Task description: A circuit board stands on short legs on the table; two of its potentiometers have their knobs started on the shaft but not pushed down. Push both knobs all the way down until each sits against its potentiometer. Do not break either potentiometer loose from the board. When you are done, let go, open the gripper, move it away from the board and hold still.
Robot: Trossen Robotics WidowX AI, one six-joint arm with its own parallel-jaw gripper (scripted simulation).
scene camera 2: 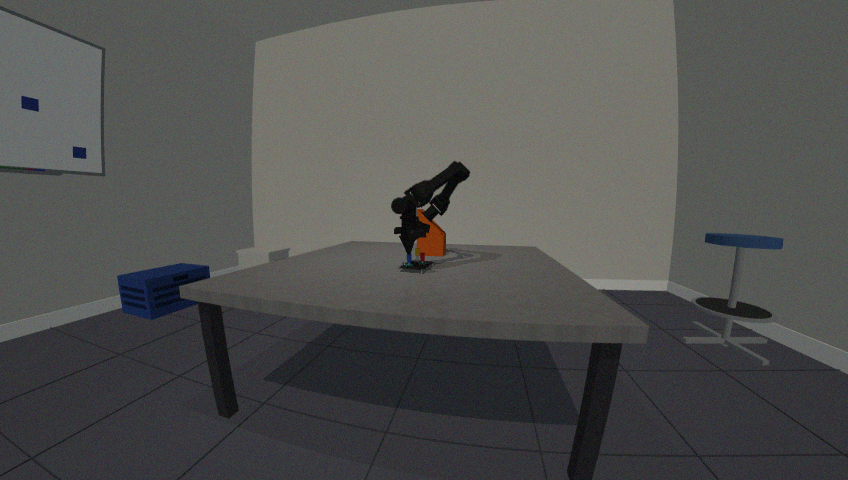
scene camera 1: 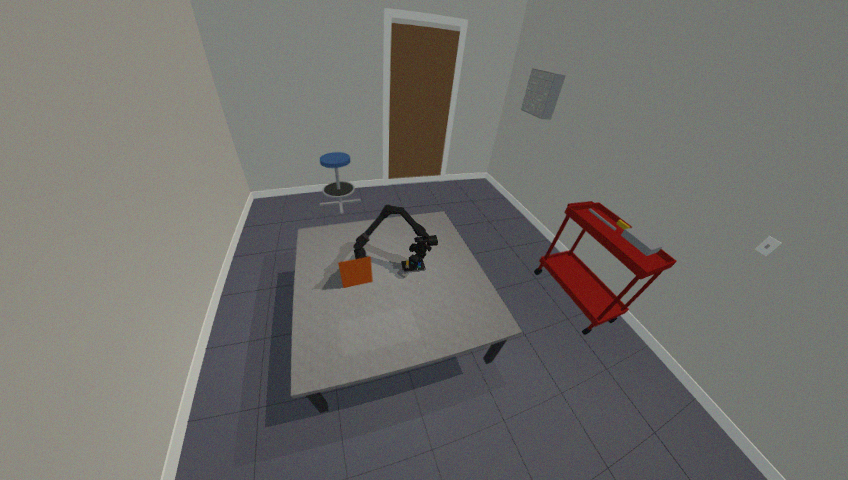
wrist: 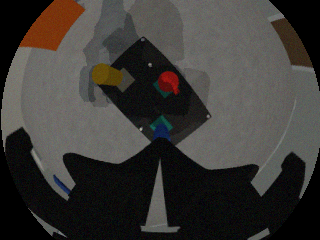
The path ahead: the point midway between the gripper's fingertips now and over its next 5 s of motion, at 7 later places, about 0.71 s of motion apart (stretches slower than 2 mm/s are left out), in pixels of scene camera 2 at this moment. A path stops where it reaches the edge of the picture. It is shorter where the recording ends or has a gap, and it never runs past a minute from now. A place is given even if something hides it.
My gripper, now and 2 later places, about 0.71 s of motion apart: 408,254; 409,251; 417,241
